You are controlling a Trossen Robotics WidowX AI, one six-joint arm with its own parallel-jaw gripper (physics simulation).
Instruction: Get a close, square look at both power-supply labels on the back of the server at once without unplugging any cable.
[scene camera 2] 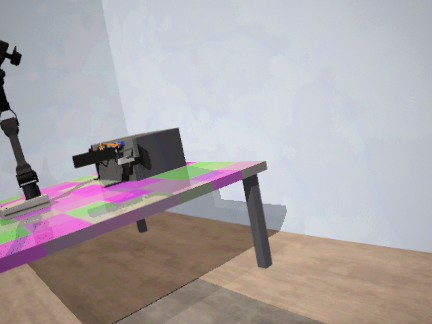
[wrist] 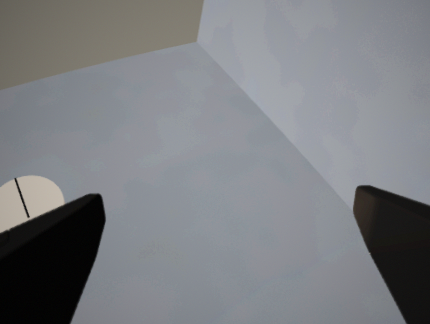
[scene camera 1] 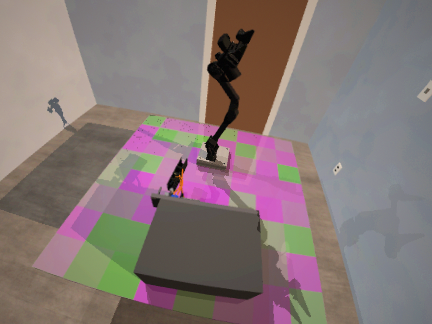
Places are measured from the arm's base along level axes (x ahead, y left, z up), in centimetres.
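Pixels of known places: gripper, fingertip midpoint: (scene camera 2: 7, 43) (wrist: 230, 203) (scene camera 1: 250, 37); arm's base, origin of the base link: (scene camera 2: 33, 197) (scene camera 1: 211, 157).
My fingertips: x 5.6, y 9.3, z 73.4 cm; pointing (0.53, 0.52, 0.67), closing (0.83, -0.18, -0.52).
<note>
For each thing: its top centre in the pictures, then the offset to it from my fingertips. "pt": a spot on its surface instead. Level surfaces: height alone.
- black bar, middle of its top: (scene camera 2: 94, 147) (scene camera 1: 177, 169) dz -57.6, dx +24.6, dy -22.3 cm
- blue part, surface spot: (scene camera 1: 174, 196) (scene camera 2: 120, 143) pt dz -58.7, dx +39.5, dy -18.7 cm
- green table, its level: dz -78.2 cm
The server, a dark grey box (scene camera 1: 200, 245) (scene camera 2: 161, 152), lies on the table. A black bar (scene camera 1: 174, 175) (scene camera 2: 90, 158) sticks out from its cabled side, with orange cables (scene camera 1: 181, 184) (scene camera 2: 107, 146) and a blue part (scene camera 1: 174, 196) (scene camera 2: 122, 143) beside it. The power-supply labels cannot be made out in any view. My gripper (scene camera 1: 246, 36) (wrist: 230, 203) is open and empty, raised high above the arm's base and well away from the server. The wrist view shows walls and ceiling between and beyond the fingers; the server does not show there.
The arm's pale base (scene camera 1: 214, 162) (scene camera 2: 25, 206) stands on the pink and green table (scene camera 1: 117, 237) (scene camera 2: 182, 173) on the cabled side of the server. A light cable (scene camera 2: 75, 188) runs over the table. A brown door (scene camera 1: 260, 60) stands behind the arm. A round pale fixture (wrist: 37, 192) is on a wall.
</note>
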